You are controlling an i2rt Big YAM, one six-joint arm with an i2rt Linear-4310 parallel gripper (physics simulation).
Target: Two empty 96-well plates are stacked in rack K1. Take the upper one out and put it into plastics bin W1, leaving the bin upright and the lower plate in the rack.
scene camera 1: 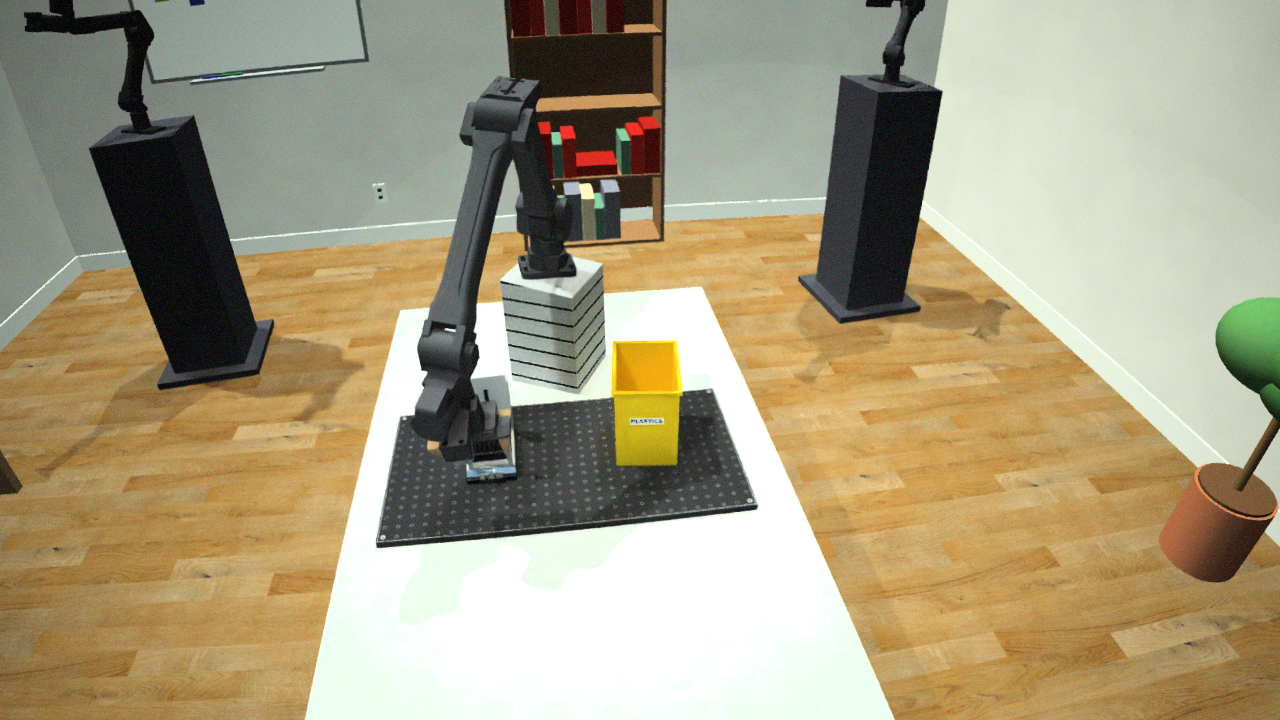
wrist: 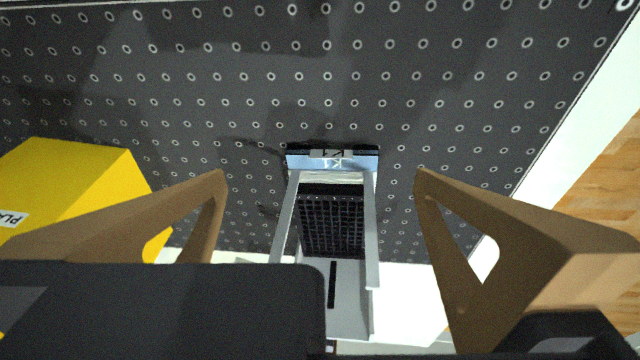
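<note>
Rack K1 (scene camera 1: 491,474) (wrist: 370,230) stands upright on the black perforated board, with a blue labelled front and pale side walls. The dark upper 96-well plate (wrist: 331,225) lies between its walls, its well grid showing in the wrist view. The lower plate cannot be told apart beneath it. My gripper (scene camera 1: 470,435) (wrist: 320,178) is open and empty, over the rack; in the wrist view its tan fingers appear on either side of the rack, apart from the walls. Yellow plastics bin W1 (scene camera 1: 646,444) (wrist: 60,175) stands upright, to the right of the rack in the scene view.
The black board (scene camera 1: 572,501) (wrist: 240,90) lies on the white table (scene camera 1: 590,626). The striped white block (scene camera 1: 554,335) under my arm's base stands behind the board, left of the bin's back. A tall grey back part (wrist: 350,300) of the rack rises behind the plate.
</note>
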